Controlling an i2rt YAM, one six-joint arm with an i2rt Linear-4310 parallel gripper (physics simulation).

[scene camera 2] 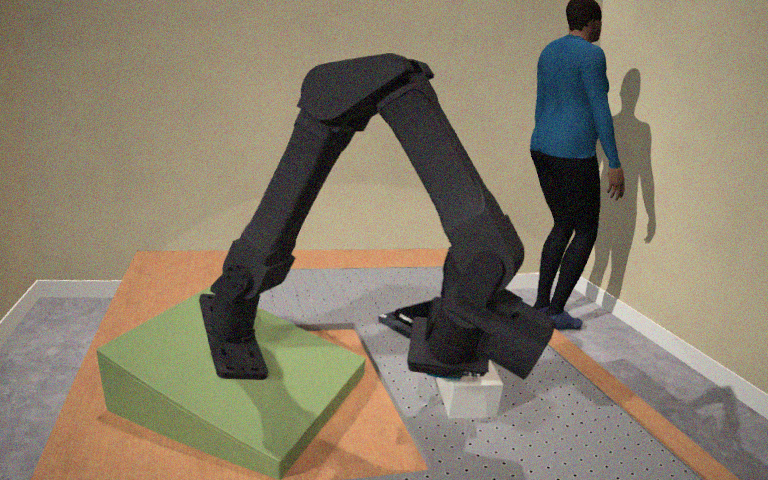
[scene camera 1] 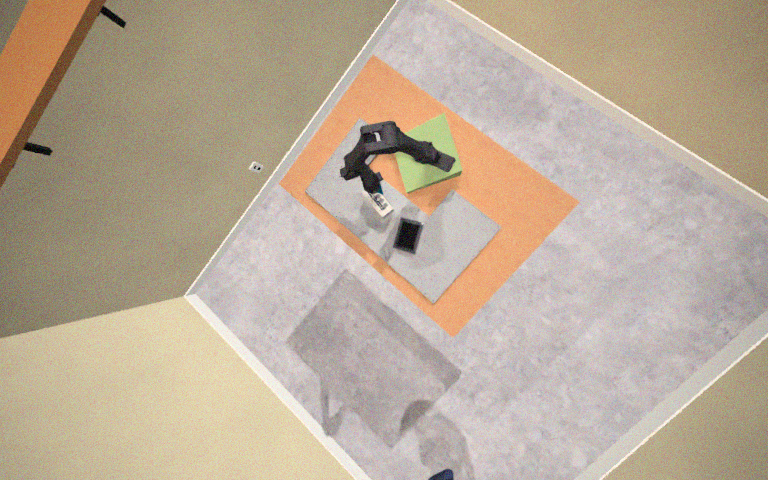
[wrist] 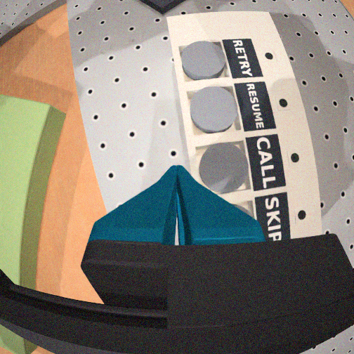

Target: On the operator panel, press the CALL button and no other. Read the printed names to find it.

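Pixels of known places: gripper, fingertip midpoint: (scene camera 2: 437, 372) (scene camera 1: 382, 193); arm's base, origin of the base link: (scene camera 2: 229, 336) (scene camera 1: 433, 157).
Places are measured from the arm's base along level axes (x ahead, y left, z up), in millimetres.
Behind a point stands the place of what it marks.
Observation:
The white operator panel (scene camera 1: 385, 210) {x 333, y -85, z -6 mm} (scene camera 2: 473, 397) {x 275, y -222, z -25 mm} (wrist: 296, 185) stands on the grey perforated board. In the wrist view its grey round buttons run in a column with printed names beside them: RETRY (wrist: 203, 60), RESUME (wrist: 213, 109), CALL (wrist: 223, 168) and SKIP. The SKIP button is mostly hidden behind my fingers; part of its label (wrist: 273, 217) shows. My gripper (wrist: 176, 174) is shut and empty, its teal fingertips together. In the wrist view the tips appear left of the CALL button, beside the panel's edge. Their height above the panel is hard to tell.
A black tray (scene camera 1: 407, 236) {x 394, y 73, z -33 mm} lies on the grey perforated board (scene camera 1: 461, 243) {x 295, y 321, z -59 mm} (scene camera 2: 543, 447) {x 323, y -325, z -59 mm} near the panel. A green wedge block (scene camera 1: 430, 138) {x -72, y -58, z 3 mm} (scene camera 2: 186, 362) {x -74, y -69, z 1 mm} (wrist: 25, 185) stands under the arm's base. The orange table top (scene camera 1: 532, 192) {x -75, y 485, z -72 mm} surrounds the board. A person (scene camera 2: 569, 101) stands behind the table.

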